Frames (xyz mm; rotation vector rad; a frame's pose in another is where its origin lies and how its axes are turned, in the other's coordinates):
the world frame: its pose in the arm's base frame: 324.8 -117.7 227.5 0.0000 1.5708 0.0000
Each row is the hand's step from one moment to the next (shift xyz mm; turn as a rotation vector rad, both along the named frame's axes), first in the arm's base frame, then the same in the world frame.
Working: the arm's base frame: its pose in the world frame: 227.5 117.7 -324.8 0.0000 -1.5708 0.0000

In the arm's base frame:
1: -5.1 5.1 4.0 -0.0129 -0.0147 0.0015
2: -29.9 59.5 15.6 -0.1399 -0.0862 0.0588
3: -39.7 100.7 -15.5 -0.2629 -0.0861 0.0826
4: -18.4 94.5 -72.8 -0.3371 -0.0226 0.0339
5: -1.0 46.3 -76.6 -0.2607 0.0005 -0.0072
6: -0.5 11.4 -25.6 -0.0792 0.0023 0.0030
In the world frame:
1: -4.0 5.1 -5.1 -0.0015 -0.0147 -0.0129
2: -15.6 59.5 -29.9 -0.0588 -0.0862 -0.1399
3: 15.5 100.7 -39.7 -0.0826 -0.0861 -0.2629
4: 72.8 94.5 -18.4 -0.0339 -0.0226 -0.3371
5: 76.6 46.3 -1.0 0.0072 0.0005 -0.2607
6: 25.6 11.4 -0.5 -0.0030 0.0023 -0.0792

